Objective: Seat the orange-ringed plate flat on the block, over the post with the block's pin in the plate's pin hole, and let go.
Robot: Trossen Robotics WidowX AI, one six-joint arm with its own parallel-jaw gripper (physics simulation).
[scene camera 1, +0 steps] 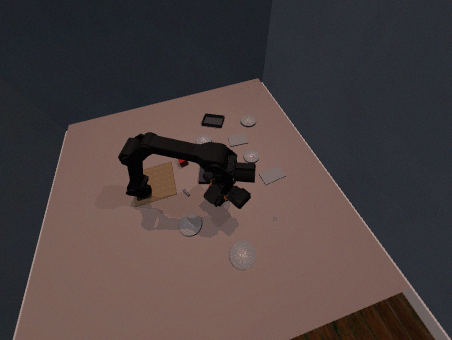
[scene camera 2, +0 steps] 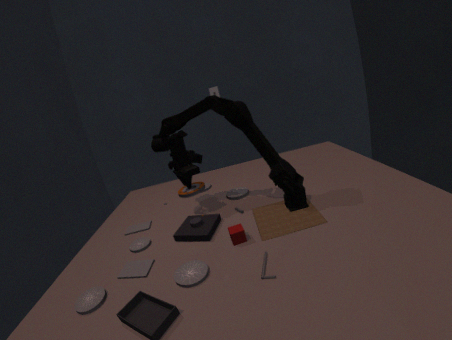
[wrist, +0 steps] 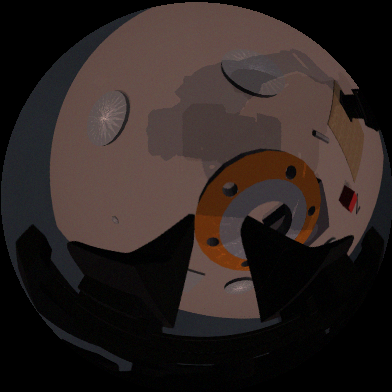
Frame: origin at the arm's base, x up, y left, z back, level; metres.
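Seen in the pictures: gripper, fingertip midpoint: (scene camera 1: 228,195) (scene camera 2: 188,187) (wrist: 217,220); arm's base, link origin: (scene camera 1: 144,192) (scene camera 2: 296,205).
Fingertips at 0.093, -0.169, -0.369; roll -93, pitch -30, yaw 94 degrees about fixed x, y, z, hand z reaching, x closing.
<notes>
Offsets run from my fingertips to a thing's top centre, as dx, dy, dz. "spot": to the spot under its first point.
My gripper (scene camera 1: 227,196) (scene camera 2: 189,186) (wrist: 217,220) is shut on the orange-ringed plate @(+0.009, +0.032, +0.018) (scene camera 2: 201,185) (wrist: 260,162), which has a grey inner band, a centre hole and several small holes in its ring. The fingers hold the plate near one side of its rim, in the air. The dark square block @(-0.056, +0.177, +0.032) (scene camera 1: 202,177) (scene camera 2: 207,226) (wrist: 323,207) lies on the table, with a round post @(spot: -0.056, +0.178, +0.036) (scene camera 2: 196,220) on its top. In the scene camera 2 view the plate is beyond the block, apart from it. The block's pin is too small to tell.
A red cube @(-0.056, +0.279, +0.161) (scene camera 1: 183,162) (scene camera 2: 237,234) (wrist: 348,198) and a wooden mat (scene camera 1: 162,182) (scene camera 2: 290,222) are near the block. Grey discs @(-0.083, -0.041, +0.181) (scene camera 1: 190,225) @(-0.086, -0.210, +0.010) (scene camera 1: 242,255), flat pale squares (scene camera 1: 272,175) (scene camera 2: 136,268), a black tray @(-0.071, +0.516, -0.055) (scene camera 2: 149,315) and an L-shaped piece @(-0.090, +0.414, +0.227) (scene camera 2: 264,265) lie around.
</notes>
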